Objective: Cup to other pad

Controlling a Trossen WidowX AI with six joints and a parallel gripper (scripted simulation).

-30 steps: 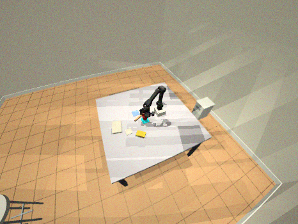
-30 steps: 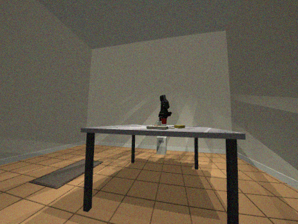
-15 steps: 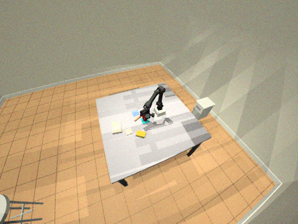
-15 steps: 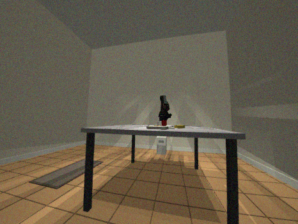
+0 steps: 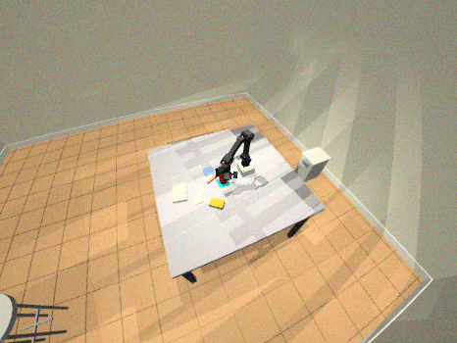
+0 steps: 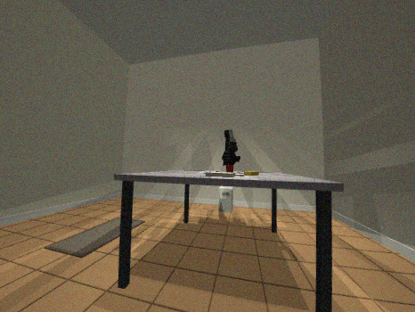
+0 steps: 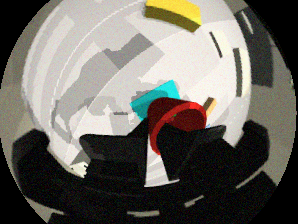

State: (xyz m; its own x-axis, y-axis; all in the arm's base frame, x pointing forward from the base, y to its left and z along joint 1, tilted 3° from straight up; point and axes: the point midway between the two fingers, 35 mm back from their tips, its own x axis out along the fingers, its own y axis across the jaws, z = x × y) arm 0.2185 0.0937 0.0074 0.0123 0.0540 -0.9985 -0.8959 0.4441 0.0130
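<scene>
My gripper tip is now 3 cm short of the red cup and 2 cm to the left of it. The rest, counted from my gripper tip: light blue pad (12 cm ahead, 18 cm to the right, 5 cm below); wooden stick (7 cm ahead, 10 cm to the right, 4 cm below); cyan pad (3 cm ahead, 2 cm to the right, 5 cm below).
</scene>
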